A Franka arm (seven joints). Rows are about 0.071 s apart.
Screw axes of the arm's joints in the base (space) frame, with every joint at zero. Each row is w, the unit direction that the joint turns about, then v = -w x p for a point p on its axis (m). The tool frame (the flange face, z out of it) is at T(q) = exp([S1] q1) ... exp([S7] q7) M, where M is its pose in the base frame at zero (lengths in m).
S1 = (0, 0, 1, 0, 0, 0)
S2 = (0, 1, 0, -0.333, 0, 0)
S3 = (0, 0, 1, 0, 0, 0)
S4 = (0, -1, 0, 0.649, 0, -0.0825)
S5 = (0, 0, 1, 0, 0, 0)
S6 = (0, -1, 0, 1.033, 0, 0)
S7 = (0, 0, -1, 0, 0.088, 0)
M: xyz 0.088 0 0.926 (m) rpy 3.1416 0 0 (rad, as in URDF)
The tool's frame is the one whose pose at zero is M.
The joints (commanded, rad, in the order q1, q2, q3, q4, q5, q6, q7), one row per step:
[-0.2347 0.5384 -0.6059 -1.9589 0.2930 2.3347 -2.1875]
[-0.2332 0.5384 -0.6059 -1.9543 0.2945 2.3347 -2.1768]
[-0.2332 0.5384 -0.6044 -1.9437 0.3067 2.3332 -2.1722]
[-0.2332 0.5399 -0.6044 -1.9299 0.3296 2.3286 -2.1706]
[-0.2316 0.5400 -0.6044 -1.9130 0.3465 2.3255 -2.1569]
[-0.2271 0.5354 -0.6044 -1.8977 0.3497 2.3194 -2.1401]
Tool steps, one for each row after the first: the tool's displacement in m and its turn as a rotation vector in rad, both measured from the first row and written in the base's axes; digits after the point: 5 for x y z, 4 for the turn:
[0.00219 -0.00008 0.00174 -0.0036 -0.0043 -0.0089]
[0.00631 -0.00085 0.00540 -0.0050 -0.0187 -0.0179]
[0.01069 -0.00227 0.00952 -0.0022 -0.0385 -0.0319]
[0.01688 -0.00359 0.01577 -0.0057 -0.0594 -0.0509]
[0.02377 -0.00322 0.02372 -0.0111 -0.0738 -0.0610]

